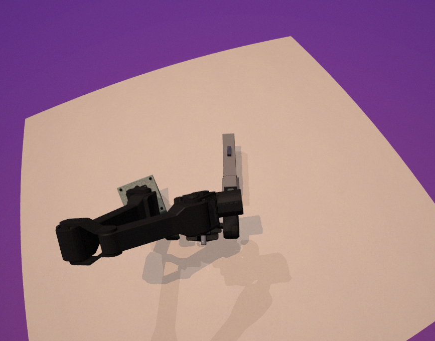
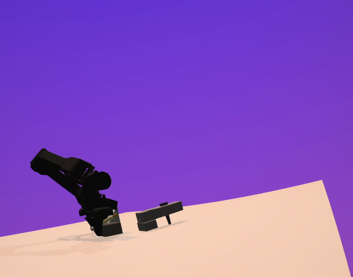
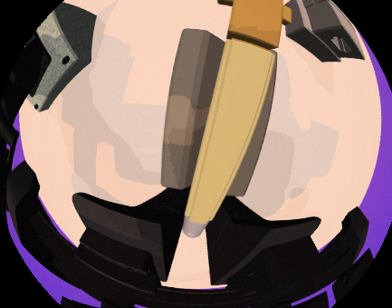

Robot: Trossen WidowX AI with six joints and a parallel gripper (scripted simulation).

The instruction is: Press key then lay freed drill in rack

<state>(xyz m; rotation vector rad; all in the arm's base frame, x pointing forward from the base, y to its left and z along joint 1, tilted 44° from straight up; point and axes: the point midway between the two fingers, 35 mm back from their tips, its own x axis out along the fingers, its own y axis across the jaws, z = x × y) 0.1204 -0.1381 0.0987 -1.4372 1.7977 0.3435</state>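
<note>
My gripper tip is now 40 mm to the right of the rack block, 20 mm short of it and 10 mm below it. Also, from my gripper tip: housing: 170 mm to the left, 160 mm ahead, 40 mm above; key: 190 mm to the left, 170 mm ahead, 50 mm above; drill: 50 mm above, 30 mm to the left, 10 mm ahead.
</note>
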